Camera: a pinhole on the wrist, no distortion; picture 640 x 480 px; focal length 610.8 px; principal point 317.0 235.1 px. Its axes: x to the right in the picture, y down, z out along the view. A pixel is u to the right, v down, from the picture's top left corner.
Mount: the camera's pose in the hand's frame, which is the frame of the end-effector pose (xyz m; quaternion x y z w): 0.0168 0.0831 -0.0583 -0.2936 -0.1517 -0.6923 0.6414
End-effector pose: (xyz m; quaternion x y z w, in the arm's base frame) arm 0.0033 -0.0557 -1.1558 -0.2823 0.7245 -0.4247 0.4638
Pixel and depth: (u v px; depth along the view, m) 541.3 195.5 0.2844
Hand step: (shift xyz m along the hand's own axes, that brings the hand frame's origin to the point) 0.0586 0.1689 0.2298
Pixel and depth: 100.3 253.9 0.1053
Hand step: 0.0425 0.1743 0.0010
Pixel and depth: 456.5 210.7 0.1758
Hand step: 0.0470 0.1551 0.1044
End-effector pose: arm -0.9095 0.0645 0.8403 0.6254 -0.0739 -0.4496 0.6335
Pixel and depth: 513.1 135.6 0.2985
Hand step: 0.0321 0.1880 0.2407
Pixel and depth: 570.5 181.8 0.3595
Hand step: 0.0616 0.1789 0.3176
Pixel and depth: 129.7 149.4 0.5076
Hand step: 0.0555 0.5146 0.2567
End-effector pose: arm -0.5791 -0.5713 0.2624 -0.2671 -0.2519 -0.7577 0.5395
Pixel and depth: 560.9 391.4 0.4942
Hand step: 0.2442 0.1988 0.4255
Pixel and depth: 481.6 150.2 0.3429
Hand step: 0.0425 0.2167 0.2732
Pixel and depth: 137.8 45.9 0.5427
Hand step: -0.0317 0.5508 0.2981
